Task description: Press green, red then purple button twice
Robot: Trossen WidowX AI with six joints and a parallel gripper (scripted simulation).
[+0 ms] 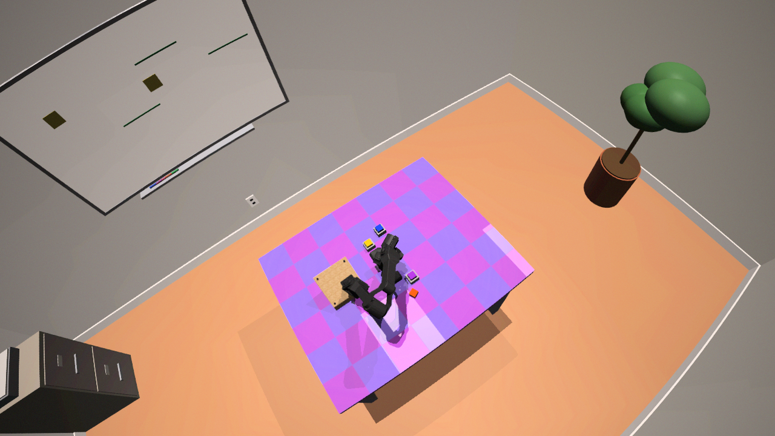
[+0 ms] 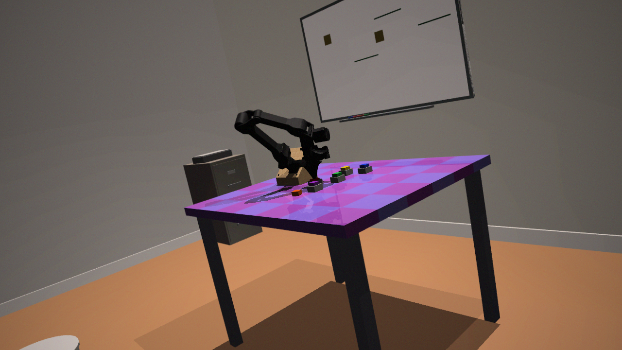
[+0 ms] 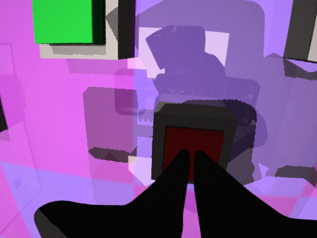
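The red button lies 1 cm below my gripper tip. Also, from my gripper tip: green button: 8 cm ahead, 6 cm to the left; then yellow button: 2 cm ahead, 19 cm to the left; then small orange block: 4 cm ahead, 15 cm to the right, 2 cm below.
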